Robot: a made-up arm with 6 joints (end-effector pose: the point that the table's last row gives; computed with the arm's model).
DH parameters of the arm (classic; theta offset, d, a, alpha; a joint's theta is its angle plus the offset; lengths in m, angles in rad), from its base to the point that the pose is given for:
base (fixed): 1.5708 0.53 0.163 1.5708
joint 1: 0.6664 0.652 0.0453 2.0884
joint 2: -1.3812 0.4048 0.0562 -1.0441
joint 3: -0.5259 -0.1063 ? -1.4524
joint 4: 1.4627 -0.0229 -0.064 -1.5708
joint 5: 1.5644 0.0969 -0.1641 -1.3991
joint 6: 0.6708 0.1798 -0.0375 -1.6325
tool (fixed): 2.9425 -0.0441 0 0
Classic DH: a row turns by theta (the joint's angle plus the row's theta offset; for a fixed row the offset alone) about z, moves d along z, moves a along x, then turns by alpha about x.
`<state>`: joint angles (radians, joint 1 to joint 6).
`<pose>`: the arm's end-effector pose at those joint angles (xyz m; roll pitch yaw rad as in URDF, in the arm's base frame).
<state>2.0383 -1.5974 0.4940 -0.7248 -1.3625 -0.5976</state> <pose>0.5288 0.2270 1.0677 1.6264 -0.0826 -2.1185</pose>
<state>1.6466 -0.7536 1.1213 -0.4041 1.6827 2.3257</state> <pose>0.5849 0.2862 0.5842 1.2371 -1.1660 2.6936</pose>
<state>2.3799 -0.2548 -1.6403 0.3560 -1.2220 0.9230</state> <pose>0.5327 -0.0077 0.9580 -0.0844 0.8733 -2.4163</pose>
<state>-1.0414 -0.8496 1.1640 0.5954 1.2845 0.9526</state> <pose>0.5126 0.1834 0.2510 -1.7425 1.3558 -1.9799</pose>
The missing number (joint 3, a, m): 0.1359
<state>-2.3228 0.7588 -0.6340 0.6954 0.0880 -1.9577</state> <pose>0.2944 -0.3122 0.2324 -0.3605 0.0960 2.8471</pose>
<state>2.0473 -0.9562 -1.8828 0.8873 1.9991 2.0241</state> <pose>0.4366 0.4289 0.7892 -2.8452 -0.7860 -2.5162</pose>
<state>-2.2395 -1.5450 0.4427 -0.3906 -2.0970 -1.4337</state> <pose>0.5166 -0.4799 0.5009 0.3247 -0.1394 -2.7152</pose>
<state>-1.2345 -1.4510 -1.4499 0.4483 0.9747 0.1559</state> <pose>0.3783 -0.1972 0.3266 2.0652 -1.2658 0.1606</pose>
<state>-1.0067 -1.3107 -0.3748 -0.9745 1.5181 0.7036</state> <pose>0.5999 -0.1858 0.3840 1.8035 -0.0321 -0.0220</pose>
